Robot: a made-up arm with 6 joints.
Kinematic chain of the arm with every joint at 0, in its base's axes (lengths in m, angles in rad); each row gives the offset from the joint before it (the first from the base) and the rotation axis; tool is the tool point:
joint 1: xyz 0 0 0.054 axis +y
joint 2: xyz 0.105 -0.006 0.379 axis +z
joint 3: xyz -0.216 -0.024 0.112 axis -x
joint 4: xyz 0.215 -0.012 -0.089 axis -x
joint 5: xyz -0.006 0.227 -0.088 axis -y
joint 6: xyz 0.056 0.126 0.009 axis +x
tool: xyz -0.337 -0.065 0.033
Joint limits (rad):
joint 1: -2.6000..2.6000
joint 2: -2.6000..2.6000
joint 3: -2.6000..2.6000
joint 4: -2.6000..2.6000
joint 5: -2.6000..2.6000
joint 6: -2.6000..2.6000
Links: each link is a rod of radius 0.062 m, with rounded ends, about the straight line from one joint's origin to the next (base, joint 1, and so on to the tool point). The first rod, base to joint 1, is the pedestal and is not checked.
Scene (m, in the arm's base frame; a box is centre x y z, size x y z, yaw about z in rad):
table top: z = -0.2
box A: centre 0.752 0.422 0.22 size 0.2 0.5 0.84 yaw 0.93
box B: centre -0.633 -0.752 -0.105 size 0.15 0.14 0.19 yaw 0
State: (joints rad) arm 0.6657 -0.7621 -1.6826 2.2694 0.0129 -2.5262
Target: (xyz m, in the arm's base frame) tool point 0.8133 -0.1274 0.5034
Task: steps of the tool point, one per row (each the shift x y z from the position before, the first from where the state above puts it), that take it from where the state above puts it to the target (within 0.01 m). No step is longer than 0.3 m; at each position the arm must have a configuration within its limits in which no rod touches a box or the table.
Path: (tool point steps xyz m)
1: -0.0461 -0.0483 -0.0136
2: -0.0438 -0.0502 -0.0104
3: -0.0467 -0.0458 -0.0091
4: 0.2835 0.0120 0.0777
5: 0.2402 -0.1213 0.0959
6: 0.1415 -0.1843 0.1167
7: 0.0402 -0.1573 0.1380

